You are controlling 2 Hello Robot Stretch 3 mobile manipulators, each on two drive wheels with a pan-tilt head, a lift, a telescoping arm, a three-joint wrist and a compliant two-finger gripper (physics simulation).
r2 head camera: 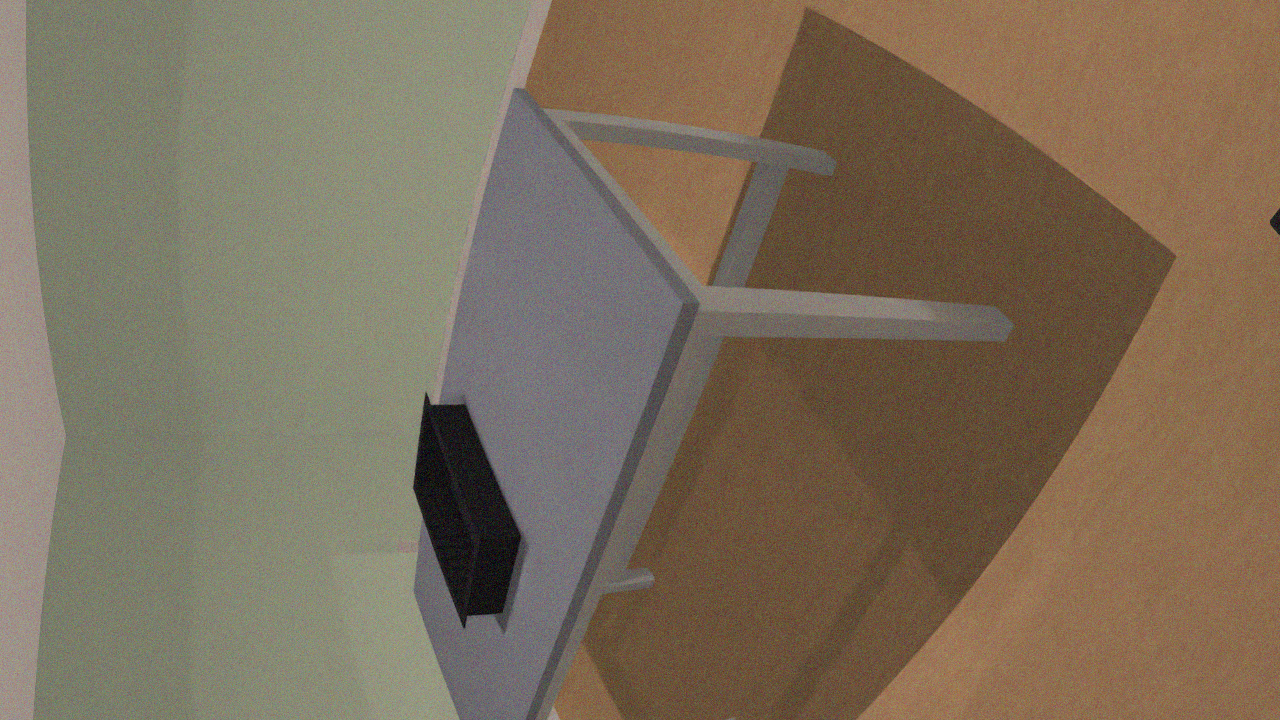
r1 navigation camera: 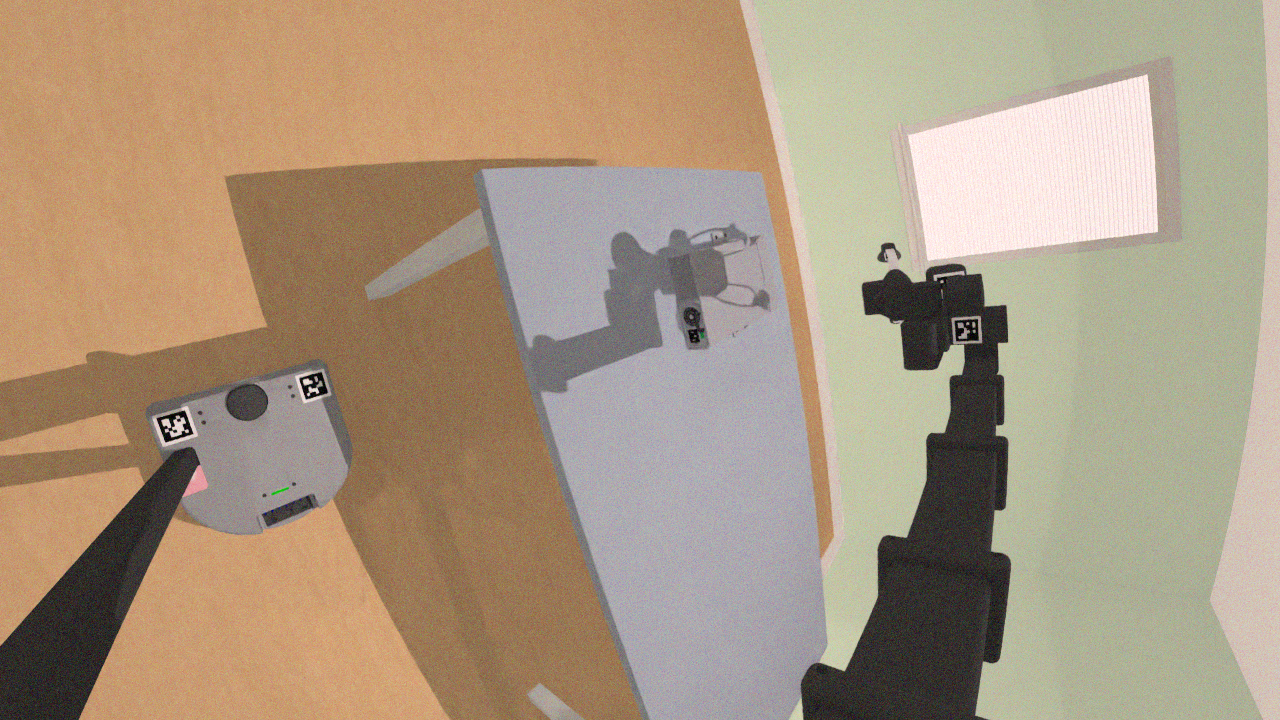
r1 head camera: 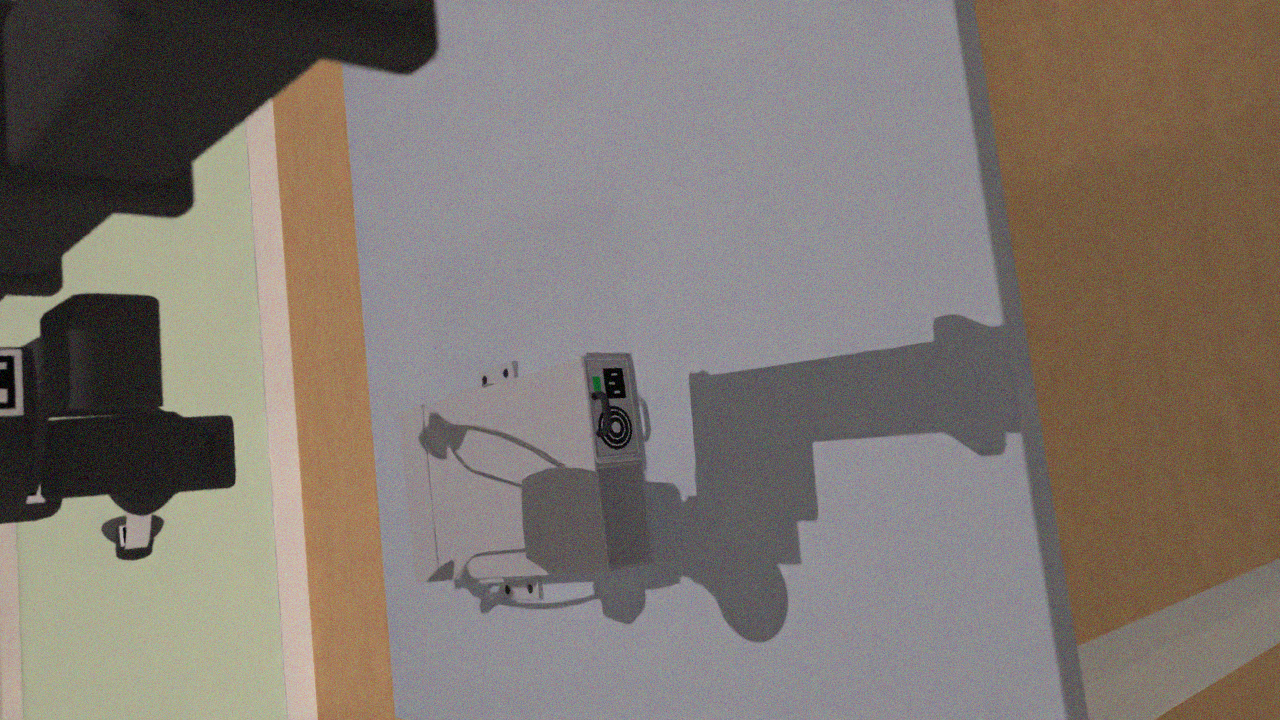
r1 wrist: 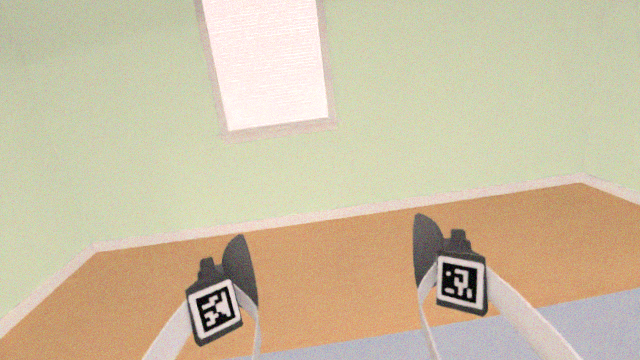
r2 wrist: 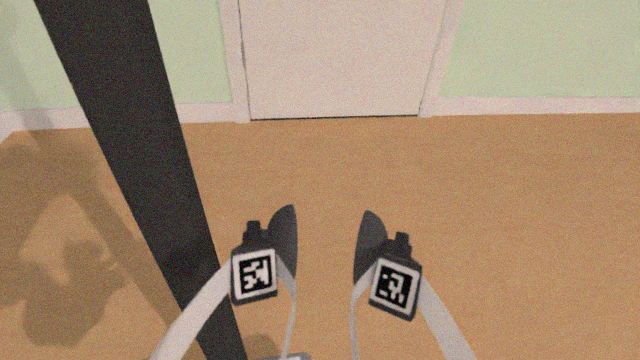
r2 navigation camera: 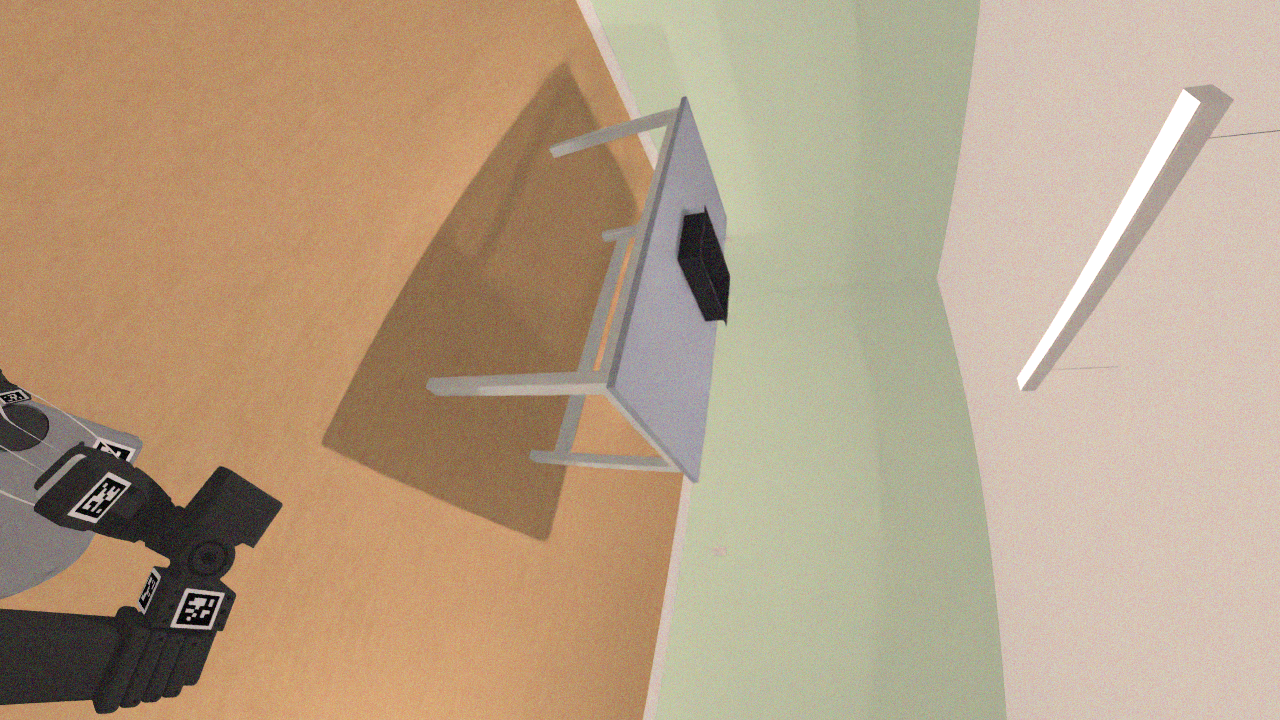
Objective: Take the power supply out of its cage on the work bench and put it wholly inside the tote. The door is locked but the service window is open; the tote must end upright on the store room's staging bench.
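Note:
The pale grey cage [r1 head camera: 483, 523] [r1 navigation camera: 744, 268] sits on the blue-grey work bench [r1 head camera: 680, 179] [r1 navigation camera: 698, 501]. The power supply [r1 head camera: 614, 407] [r1 navigation camera: 691, 322] shows its end with fan, socket, green patch and dark handle at the cage's front; the rest is hidden. r1's gripper [r1 wrist: 334, 260] is open with no object between its fingers, high and beyond the bench's far edge; its shadow falls across the cage. A black tote [r2 head camera: 492, 555] [r2 navigation camera: 702, 268] stands upright on the staging bench [r2 head camera: 572, 313] [r2 navigation camera: 657, 358]. r2's gripper [r2 wrist: 326, 242] is open and empty, above the floor and away from that bench.
r1's extended arm [r1 navigation camera: 939, 608] runs along the far side of the work bench. A bright framed window [r1 navigation camera: 1029, 170] [r1 wrist: 275, 65] is in the wall beyond. In the r2 wrist view a closed door [r2 wrist: 340, 60] stands ahead and a dark mast [r2 wrist: 140, 150] crosses the left.

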